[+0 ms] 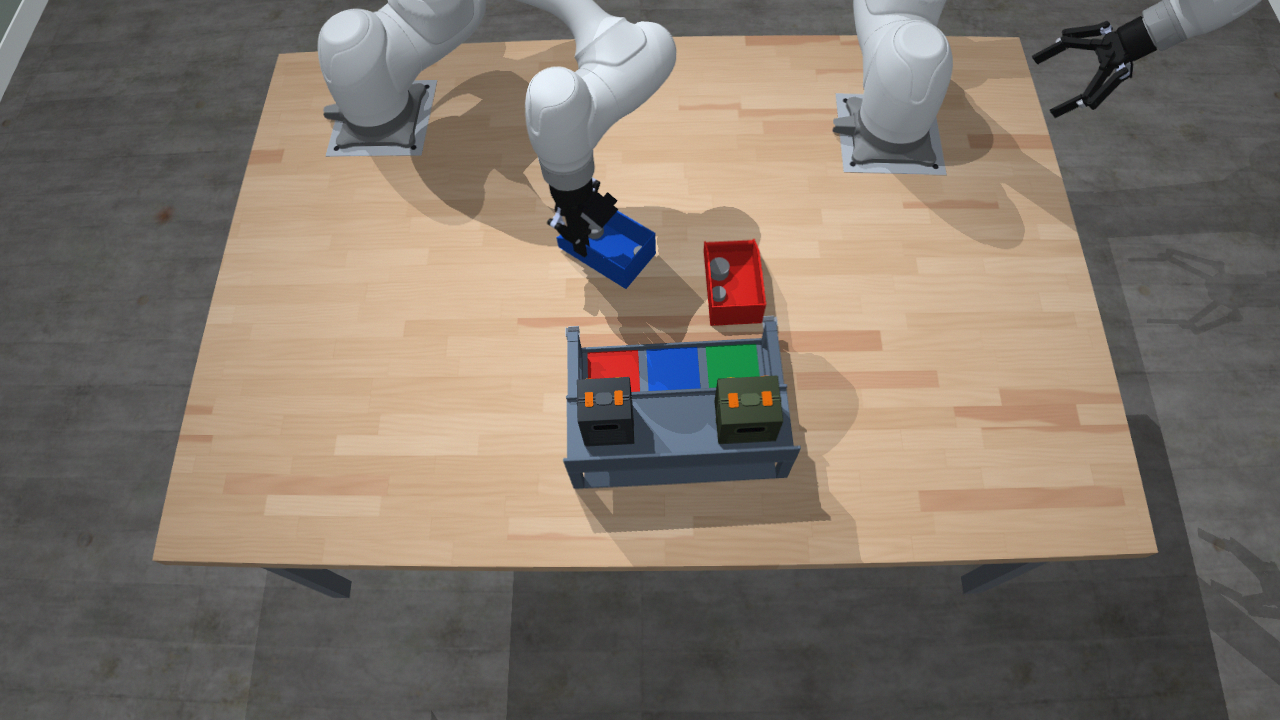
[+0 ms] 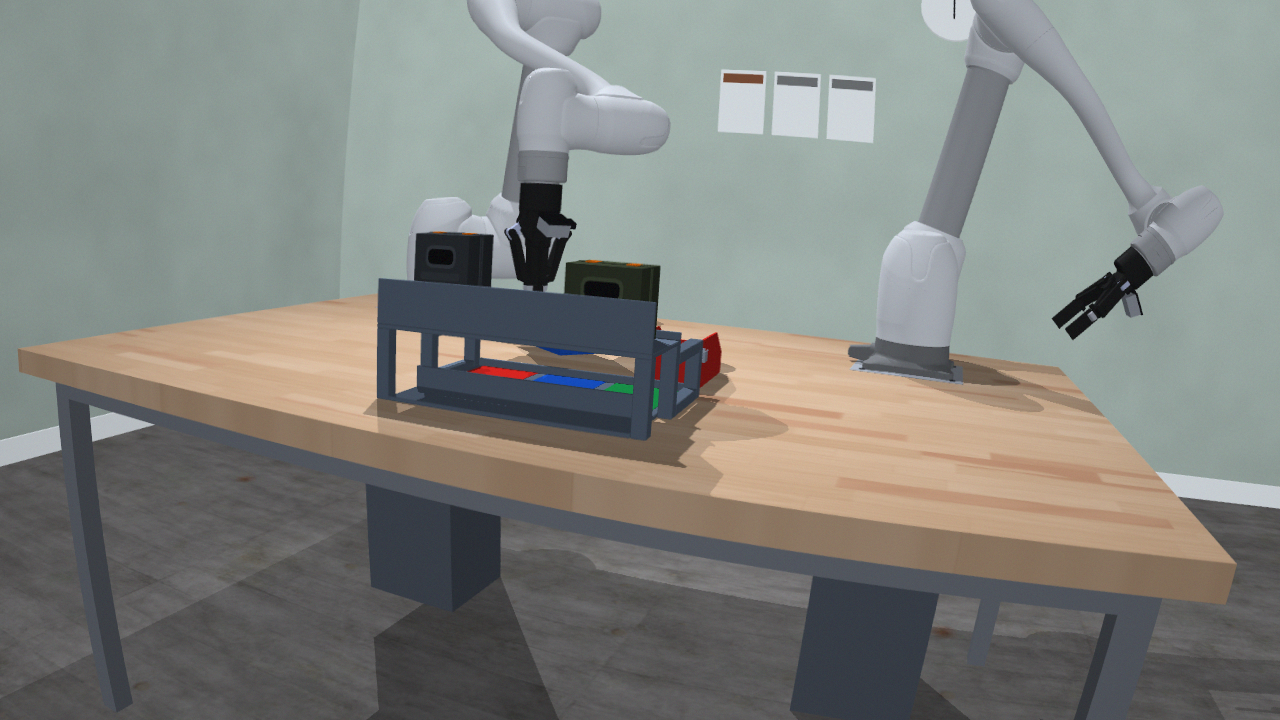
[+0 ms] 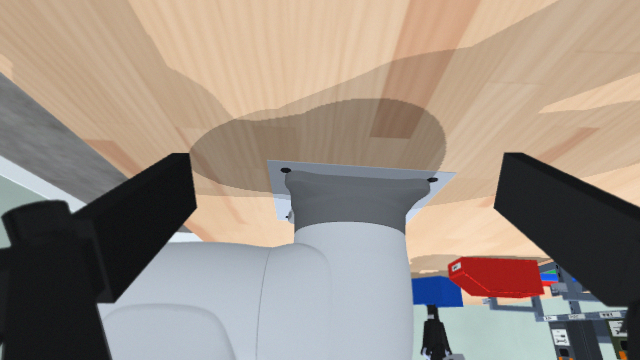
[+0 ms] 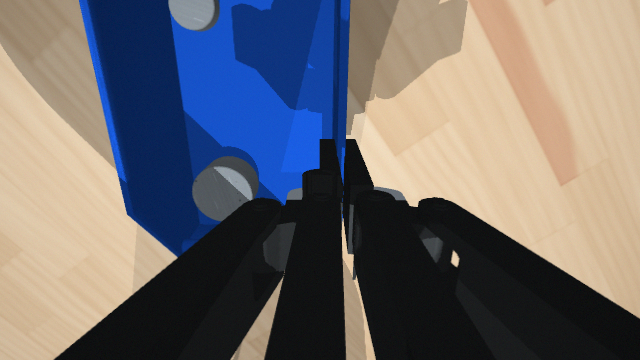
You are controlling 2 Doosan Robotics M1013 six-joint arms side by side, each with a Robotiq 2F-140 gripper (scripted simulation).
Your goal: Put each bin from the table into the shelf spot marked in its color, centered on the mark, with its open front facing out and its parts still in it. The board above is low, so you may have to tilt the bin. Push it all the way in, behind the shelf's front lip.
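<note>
My left gripper is visible, including in image 2 and image 3. My right gripper is visible, image 4 included. A red bin and a blue bin are in sight as well.
</note>
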